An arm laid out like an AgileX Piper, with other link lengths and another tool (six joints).
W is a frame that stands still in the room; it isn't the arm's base.
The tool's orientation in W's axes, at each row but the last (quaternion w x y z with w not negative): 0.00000, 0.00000, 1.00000, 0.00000; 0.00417, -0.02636, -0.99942, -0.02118; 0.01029, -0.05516, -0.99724, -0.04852; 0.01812, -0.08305, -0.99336, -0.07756; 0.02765, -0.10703, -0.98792, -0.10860; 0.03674, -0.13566, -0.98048, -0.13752; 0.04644, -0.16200, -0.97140, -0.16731; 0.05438, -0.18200, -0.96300, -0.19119; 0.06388, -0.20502, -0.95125, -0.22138; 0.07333, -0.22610, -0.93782, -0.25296; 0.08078, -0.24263, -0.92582, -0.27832; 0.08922, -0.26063, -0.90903, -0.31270; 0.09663, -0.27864, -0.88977, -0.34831
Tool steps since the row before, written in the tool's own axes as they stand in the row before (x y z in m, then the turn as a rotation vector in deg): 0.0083, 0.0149, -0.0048, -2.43, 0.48, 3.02; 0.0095, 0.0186, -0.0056, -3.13, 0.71, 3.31; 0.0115, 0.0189, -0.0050, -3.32, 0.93, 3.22; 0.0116, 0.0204, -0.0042, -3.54, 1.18, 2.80; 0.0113, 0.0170, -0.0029, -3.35, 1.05, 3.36; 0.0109, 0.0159, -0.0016, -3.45, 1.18, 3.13; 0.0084, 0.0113, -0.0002, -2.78, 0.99, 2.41; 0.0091, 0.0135, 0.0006, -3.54, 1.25, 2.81; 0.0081, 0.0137, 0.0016, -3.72, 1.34, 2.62; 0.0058, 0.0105, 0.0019, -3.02, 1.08, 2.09; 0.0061, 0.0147, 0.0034, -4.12, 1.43, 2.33; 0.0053, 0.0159, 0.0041, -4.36, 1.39, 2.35; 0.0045, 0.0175, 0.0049, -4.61, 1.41, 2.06
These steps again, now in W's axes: -0.0083, 0.0149, 0.0048, 2.43, 0.48, -3.02; -0.0085, 0.0188, 0.0065, 3.14, 0.68, -3.31; -0.0093, 0.0195, 0.0071, 3.35, 0.87, -3.20; -0.0079, 0.0211, 0.0078, 3.62, 1.02, -2.76; -0.0072, 0.0179, 0.0073, 3.39, 1.05, -3.32; -0.0060, 0.0171, 0.0069, 3.53, 1.08, -3.07; -0.0042, 0.0125, 0.0049, 2.86, 0.87, -2.36; -0.0035, 0.0149, 0.0057, 3.65, 1.00, -2.77; -0.0017, 0.0149, 0.0057, 3.86, 0.92, -2.60; -0.0003, 0.0113, 0.0045, 3.13, 0.72, -2.08; 0.0019, 0.0150, 0.0059, 4.25, 0.67, -2.43; 0.0039, 0.0154, 0.0068, 4.44, 0.55, -2.55; 0.0062, 0.0158, 0.0079, 4.65, 0.26, -2.41
